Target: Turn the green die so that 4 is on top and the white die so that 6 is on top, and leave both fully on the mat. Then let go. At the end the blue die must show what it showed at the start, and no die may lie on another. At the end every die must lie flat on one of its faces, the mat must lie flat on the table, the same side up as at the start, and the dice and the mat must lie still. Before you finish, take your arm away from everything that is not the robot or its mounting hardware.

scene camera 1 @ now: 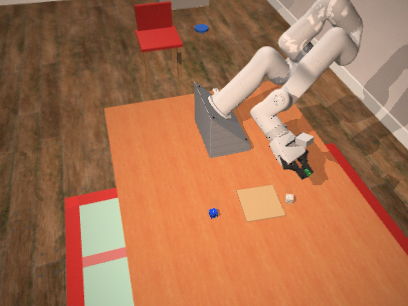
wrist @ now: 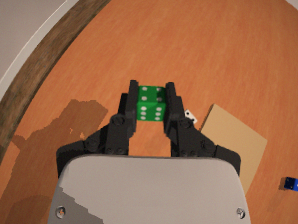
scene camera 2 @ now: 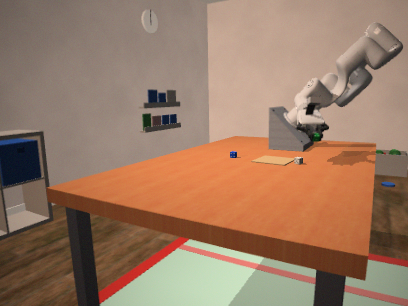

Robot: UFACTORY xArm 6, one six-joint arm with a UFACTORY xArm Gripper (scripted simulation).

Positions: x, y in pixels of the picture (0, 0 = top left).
Labels:
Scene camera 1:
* gripper: 308, 176
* tan mat: 258, 203
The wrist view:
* gripper: 151, 92
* green die: 151, 100
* tan mat: 221, 127
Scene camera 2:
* gripper: 316, 138

